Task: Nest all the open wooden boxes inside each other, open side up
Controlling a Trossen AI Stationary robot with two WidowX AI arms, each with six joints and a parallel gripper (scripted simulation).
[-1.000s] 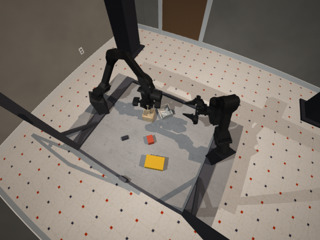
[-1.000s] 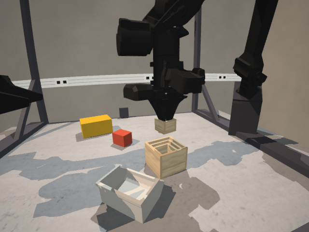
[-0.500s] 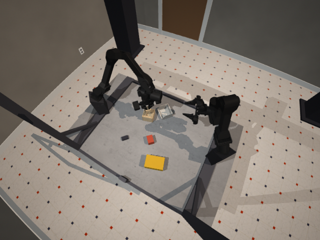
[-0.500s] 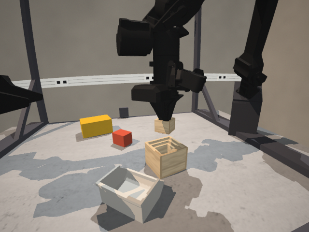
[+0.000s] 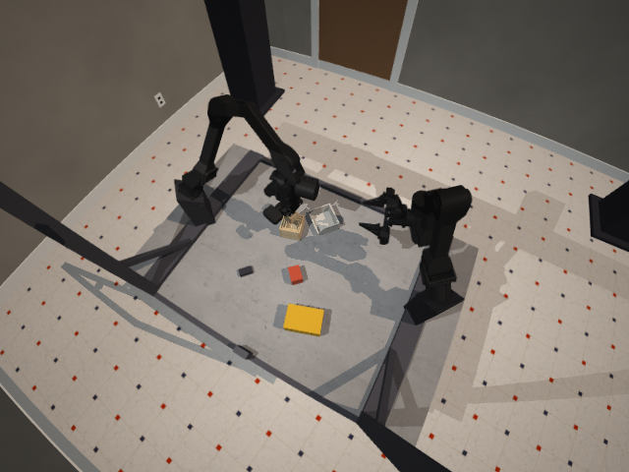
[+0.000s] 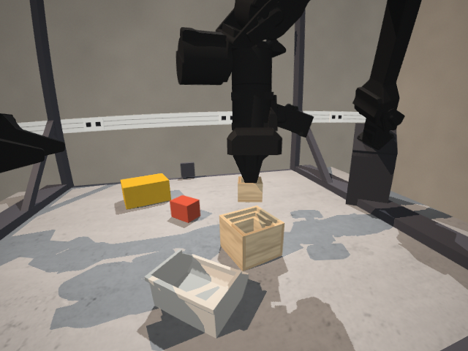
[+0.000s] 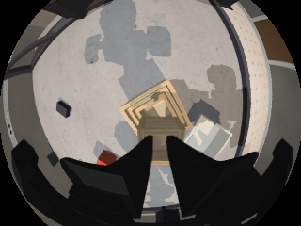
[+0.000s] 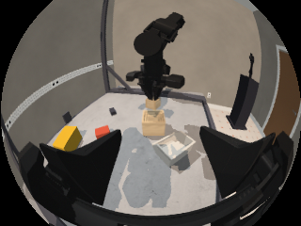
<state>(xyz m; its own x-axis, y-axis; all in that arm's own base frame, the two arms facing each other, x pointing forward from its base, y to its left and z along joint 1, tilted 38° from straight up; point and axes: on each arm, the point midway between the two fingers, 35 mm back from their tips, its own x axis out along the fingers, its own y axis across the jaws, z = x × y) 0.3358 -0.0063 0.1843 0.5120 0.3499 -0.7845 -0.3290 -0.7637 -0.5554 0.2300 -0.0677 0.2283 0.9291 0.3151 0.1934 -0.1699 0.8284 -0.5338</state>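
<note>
Now: left hand 4 cm above the small wooden box. From my left hand the other things lie so: red cube 17 cm behind, 10 cm to the right, 13 cm below; small dark block 24 cm behind, 8 cm to the left, 14 cm below; white bin 8 cm ahead, 10 cm to the right, 13 cm below.
</note>
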